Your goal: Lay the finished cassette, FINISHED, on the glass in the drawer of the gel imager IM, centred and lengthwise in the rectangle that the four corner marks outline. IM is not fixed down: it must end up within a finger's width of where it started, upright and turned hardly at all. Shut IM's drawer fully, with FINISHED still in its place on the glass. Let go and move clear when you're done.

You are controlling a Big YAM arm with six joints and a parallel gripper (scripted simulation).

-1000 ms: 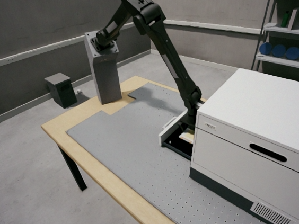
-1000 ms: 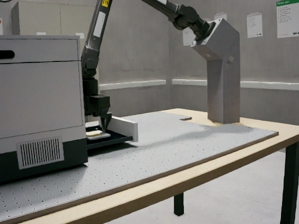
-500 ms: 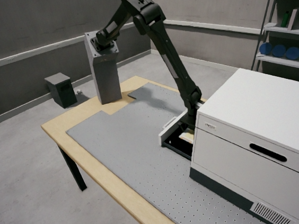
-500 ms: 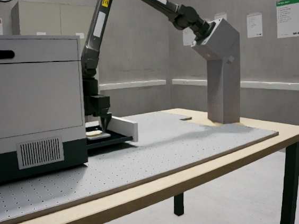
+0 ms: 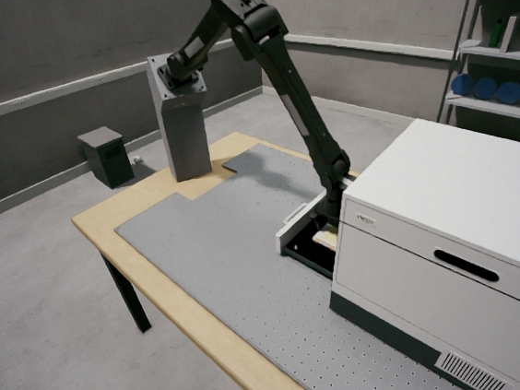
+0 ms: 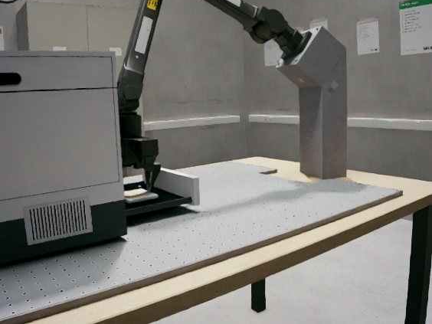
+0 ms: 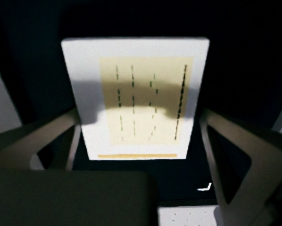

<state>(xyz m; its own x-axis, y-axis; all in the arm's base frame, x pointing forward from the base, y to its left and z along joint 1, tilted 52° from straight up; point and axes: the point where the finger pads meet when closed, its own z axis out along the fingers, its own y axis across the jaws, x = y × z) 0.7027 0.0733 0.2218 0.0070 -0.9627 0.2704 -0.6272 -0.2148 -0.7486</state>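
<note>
The cassette lies 1 cm to the right of my hand and 1 cm below it. Also, from my hand: drawer: 1 cm ahead.
</note>
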